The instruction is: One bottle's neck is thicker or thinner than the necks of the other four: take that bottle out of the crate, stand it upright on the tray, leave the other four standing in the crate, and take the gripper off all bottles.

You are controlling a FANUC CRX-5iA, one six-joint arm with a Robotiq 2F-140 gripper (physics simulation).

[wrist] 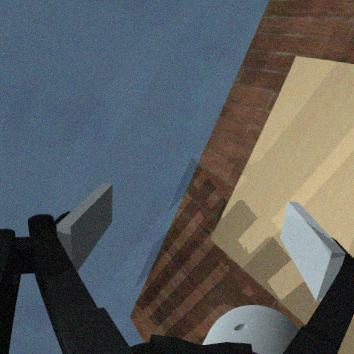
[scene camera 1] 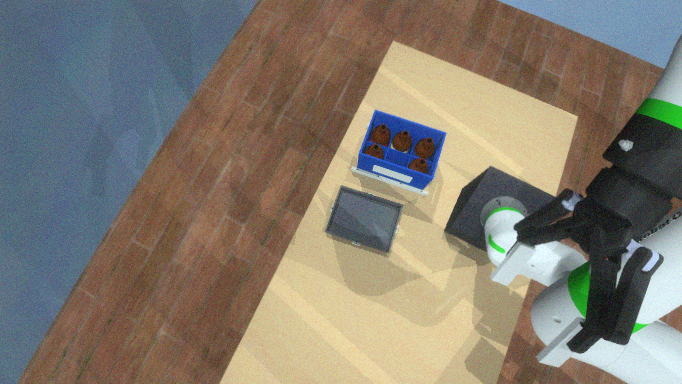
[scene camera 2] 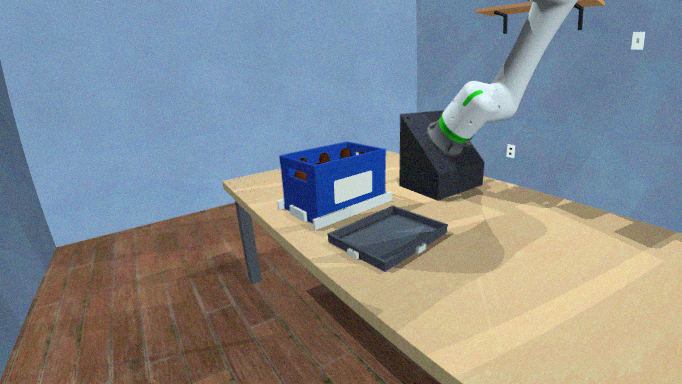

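Where they show: gripper, fingertip midpoint: (wrist: 197, 211) (scene camera 1: 519, 316); arm's base, link origin: (scene camera 1: 503, 215) (scene camera 2: 444, 139).
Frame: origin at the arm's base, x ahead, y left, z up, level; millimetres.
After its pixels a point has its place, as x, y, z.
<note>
A blue crate (scene camera 1: 365, 162) {508, -5, -64} (scene camera 2: 325, 187) {505, -5, -68} stands on the table. Five brown bottles stand in it: three in the back row, at left (scene camera 1: 382, 136) {490, -122, -51}, middle (scene camera 1: 401, 143) {414, -126, -53} and right (scene camera 1: 425, 149) {324, -140, -52}, and two in the front row, at left (scene camera 1: 374, 152) {490, -39, -25} and right (scene camera 1: 419, 166) {323, -57, -25}. The front middle compartment is empty. Their necks are too small to tell which differs. The dark tray (scene camera 1: 357, 220) {451, 187, -170} (scene camera 2: 385, 235) {436, 162, -171} is empty, in front of the crate. My gripper (scene camera 1: 537, 303) (wrist: 197, 211) {177, 367, 640} is open and empty, high up and far from crate and tray, at the right of scene camera 1's view.
A white strip (scene camera 1: 390, 181) {395, -4, -148} (scene camera 2: 352, 210) {420, 0, -158} runs along the crate's foot on the tray side. The black arm pedestal (scene camera 1: 465, 215) {108, 39, -41} (scene camera 2: 420, 160) {127, 0, -56} stands on the table (scene camera 1: 310, 295) {495, 514, -176} (scene camera 2: 550, 300) {373, 575, -176}, right of crate and tray. A wall shelf (scene camera 2: 515, 8) hangs behind the arm.
</note>
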